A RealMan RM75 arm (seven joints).
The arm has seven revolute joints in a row. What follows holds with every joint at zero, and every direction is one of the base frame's. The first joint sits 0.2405 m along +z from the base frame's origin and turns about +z. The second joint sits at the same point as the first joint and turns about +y. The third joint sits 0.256 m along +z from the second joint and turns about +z. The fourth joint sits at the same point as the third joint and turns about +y. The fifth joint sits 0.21 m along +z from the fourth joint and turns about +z. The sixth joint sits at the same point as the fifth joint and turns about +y. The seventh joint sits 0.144 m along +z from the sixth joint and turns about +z. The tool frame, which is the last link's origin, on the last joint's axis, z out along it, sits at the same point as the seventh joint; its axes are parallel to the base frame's.
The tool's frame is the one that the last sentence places.
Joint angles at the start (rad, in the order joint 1, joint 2, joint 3, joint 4, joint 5, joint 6, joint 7):
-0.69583 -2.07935 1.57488 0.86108 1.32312 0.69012 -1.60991
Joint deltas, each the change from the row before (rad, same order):
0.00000 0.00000 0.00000 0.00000 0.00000 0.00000 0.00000
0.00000 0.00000 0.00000 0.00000 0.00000 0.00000 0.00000
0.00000 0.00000 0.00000 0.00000 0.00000 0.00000 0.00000
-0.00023 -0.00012 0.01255 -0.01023 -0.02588 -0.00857 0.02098
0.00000 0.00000 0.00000 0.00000 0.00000 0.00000 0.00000
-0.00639 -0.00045 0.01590 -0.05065 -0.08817 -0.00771 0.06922
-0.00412 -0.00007 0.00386 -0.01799 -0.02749 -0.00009 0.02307
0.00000 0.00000 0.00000 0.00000 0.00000 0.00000 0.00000
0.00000 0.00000 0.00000 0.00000 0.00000 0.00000 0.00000
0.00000 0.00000 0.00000 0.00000 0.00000 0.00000 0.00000
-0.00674 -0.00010 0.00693 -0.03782 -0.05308 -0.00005 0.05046
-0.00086 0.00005 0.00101 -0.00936 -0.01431 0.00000 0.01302
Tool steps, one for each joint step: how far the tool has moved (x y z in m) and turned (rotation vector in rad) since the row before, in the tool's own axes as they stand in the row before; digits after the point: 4 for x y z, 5 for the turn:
0.0000 0.0000 0.0000 0.00000 0.00000 0.00000
0.0000 0.0000 0.0000 0.00000 0.00000 0.00000
0.0000 0.0000 0.0000 0.00000 0.00000 0.00000
-0.0023 0.0008 0.0010 0.00179 0.00182 -0.00040
0.0000 0.0000 0.0000 0.00000 0.00000 0.00000
-0.0075 -0.0015 0.0010 0.00847 0.01038 -0.01921
-0.0021 -0.0005 0.0005 0.00170 0.00280 -0.00446
0.0000 0.0000 0.0000 0.00000 0.00000 0.00000
0.0000 0.0000 0.0000 0.00000 0.00000 0.00000
0.0000 0.0000 0.0000 0.00000 0.00000 0.00000
-0.0054 -0.0018 0.0002 0.00688 0.00275 -0.00516
-0.0014 -0.0008 -0.0003 0.00315 0.00147 -0.00238

